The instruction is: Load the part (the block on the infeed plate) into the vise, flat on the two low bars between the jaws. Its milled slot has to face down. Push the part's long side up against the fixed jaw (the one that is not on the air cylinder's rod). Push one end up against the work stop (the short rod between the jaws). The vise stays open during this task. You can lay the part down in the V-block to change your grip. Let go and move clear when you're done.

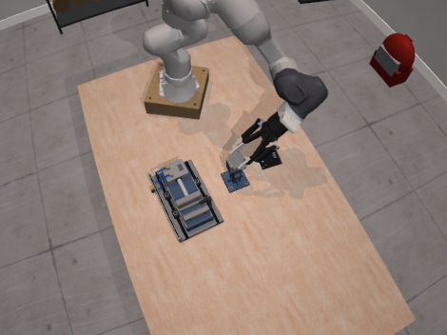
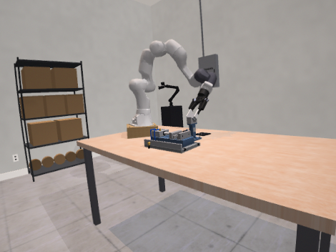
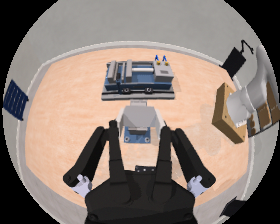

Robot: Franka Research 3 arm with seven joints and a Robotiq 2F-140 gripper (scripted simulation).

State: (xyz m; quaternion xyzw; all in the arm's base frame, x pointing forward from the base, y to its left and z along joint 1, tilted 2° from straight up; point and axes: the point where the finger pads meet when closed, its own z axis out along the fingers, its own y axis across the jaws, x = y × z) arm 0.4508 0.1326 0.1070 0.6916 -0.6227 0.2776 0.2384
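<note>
My hand is 10 mm to the left of the part and 20 mm above it. From my hand the other things lie so: vise 30 mm ahead, 230 mm to the right, 140 mm below; then black infeed plate 50 mm behind, 150 mm to the left, 170 mm below.
</note>
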